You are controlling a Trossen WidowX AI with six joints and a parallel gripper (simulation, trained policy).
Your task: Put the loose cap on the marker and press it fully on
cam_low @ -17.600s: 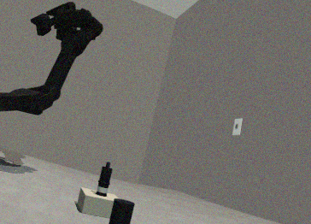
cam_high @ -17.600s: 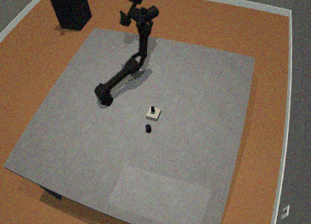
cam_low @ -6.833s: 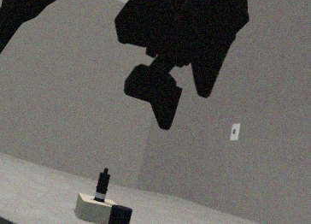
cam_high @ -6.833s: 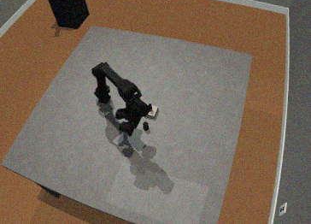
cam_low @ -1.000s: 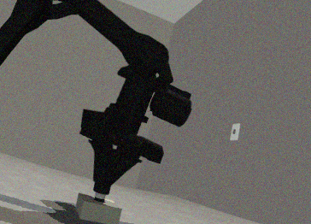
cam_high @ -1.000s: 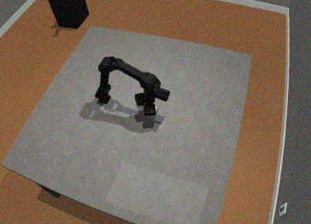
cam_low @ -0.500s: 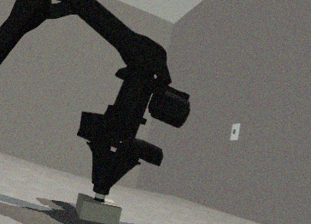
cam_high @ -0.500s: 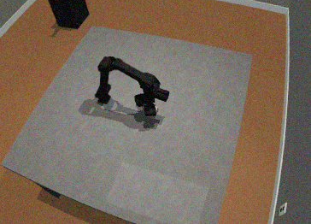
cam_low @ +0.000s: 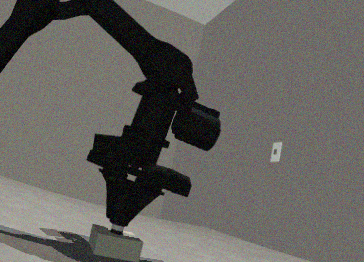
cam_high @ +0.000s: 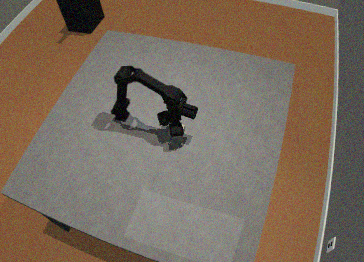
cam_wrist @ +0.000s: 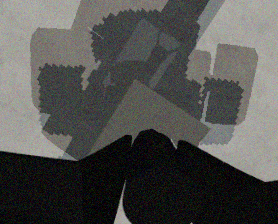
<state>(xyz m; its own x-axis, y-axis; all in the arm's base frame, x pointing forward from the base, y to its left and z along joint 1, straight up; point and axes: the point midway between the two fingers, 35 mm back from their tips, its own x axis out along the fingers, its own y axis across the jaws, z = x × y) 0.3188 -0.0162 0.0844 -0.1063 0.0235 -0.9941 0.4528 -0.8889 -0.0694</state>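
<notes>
My gripper tip is now 20 mm below the black cap and 10 mm short of it. Also, from my gripper tip: holder block 30 mm below, 10 mm ahead.
</notes>
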